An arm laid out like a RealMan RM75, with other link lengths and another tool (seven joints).
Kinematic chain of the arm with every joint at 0, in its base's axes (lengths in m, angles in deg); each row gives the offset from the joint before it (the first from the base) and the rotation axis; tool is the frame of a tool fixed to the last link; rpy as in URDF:
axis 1: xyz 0 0 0.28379 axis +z
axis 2: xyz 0 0 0 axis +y
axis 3: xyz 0 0 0.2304 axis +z
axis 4: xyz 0 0 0 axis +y
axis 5: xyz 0 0 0.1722 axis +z
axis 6: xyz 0 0 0 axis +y
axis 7: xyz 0 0 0.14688 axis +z
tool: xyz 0.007 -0.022 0.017 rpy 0 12.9 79.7
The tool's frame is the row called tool.
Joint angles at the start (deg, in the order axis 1, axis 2, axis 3, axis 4, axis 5, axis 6, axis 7):
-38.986, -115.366, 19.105, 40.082, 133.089, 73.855, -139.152
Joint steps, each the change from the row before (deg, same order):
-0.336, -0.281, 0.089, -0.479, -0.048, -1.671, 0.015
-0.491, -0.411, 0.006, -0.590, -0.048, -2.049, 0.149
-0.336, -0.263, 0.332, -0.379, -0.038, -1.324, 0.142
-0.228, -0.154, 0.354, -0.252, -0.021, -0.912, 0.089
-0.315, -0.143, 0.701, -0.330, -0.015, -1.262, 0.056
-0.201, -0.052, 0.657, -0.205, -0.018, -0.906, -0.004
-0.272, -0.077, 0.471, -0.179, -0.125, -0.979, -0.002
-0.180, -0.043, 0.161, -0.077, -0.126, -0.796, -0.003
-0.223, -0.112, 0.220, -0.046, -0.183, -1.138, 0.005
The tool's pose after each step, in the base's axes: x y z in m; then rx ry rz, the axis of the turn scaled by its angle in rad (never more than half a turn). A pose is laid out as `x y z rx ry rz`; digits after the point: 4 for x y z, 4 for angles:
-0.2751 0.3781 0.1008 -2.3729 -0.0932 -0.4434
-0.2749 0.3817 0.0983 -2.3575 -0.0982 -0.4315
-0.2742 0.3840 0.0962 -2.3526 -0.0965 -0.4211
-0.2737 0.3857 0.0947 -2.3508 -0.0937 -0.4123
-0.2730 0.3880 0.0929 -2.3504 -0.0879 -0.3974
-0.2725 0.3897 0.0920 -2.3512 -0.0824 -0.3847
-0.2717 0.3919 0.0915 -2.3472 -0.0776 -0.3749
-0.2714 0.3938 0.0920 -2.3394 -0.0760 -0.3678
-0.2711 0.3962 0.0926 -2.3278 -0.0740 -0.3577

